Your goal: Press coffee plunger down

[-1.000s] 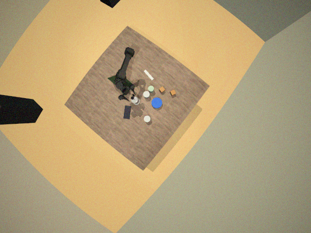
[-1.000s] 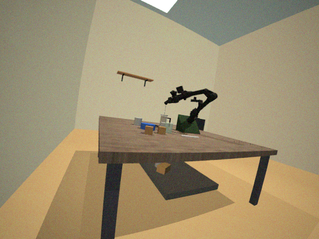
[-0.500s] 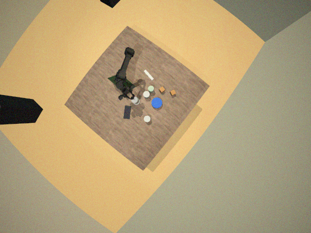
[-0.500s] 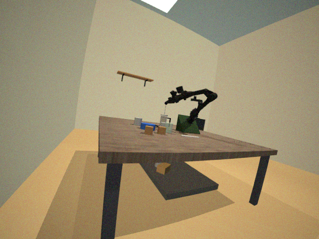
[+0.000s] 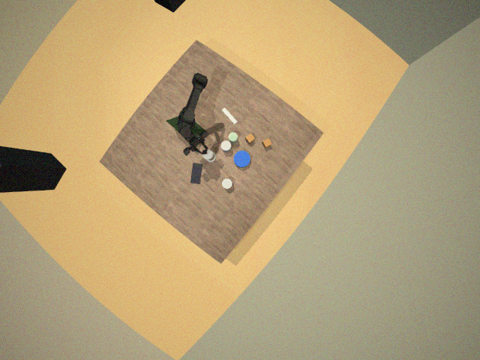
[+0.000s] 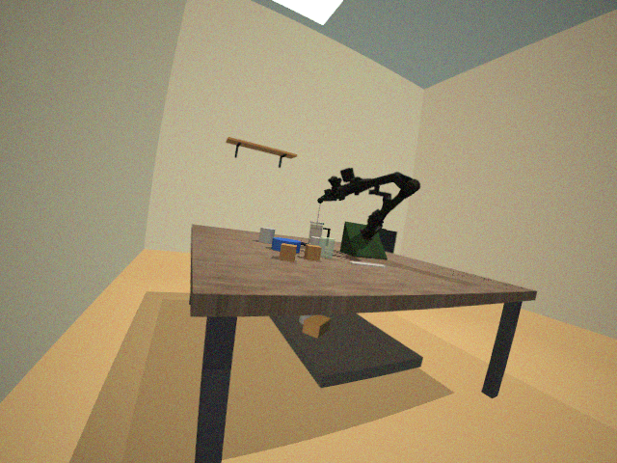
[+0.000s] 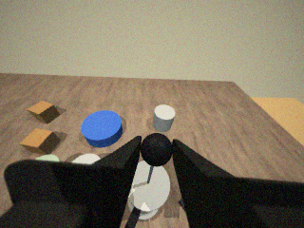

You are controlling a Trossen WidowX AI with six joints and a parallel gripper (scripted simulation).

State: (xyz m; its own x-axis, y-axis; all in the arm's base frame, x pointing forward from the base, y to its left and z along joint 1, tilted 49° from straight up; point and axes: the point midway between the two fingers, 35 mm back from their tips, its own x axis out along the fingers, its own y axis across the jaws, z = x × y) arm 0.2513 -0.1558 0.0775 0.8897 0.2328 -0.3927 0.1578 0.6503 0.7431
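My gripper tip is 130 mm above the coffee press, 20 mm past it and 10 mm to the right of it. The rest, counted from my gripper tip: blue disc 220 mm below, 190 mm ahead, 130 mm to the left; then dark flat slab 240 mm below, 160 mm to the right, 20 mm behind; then pale green cup 210 mm to the left, 210 mm below, 40 mm ahead.
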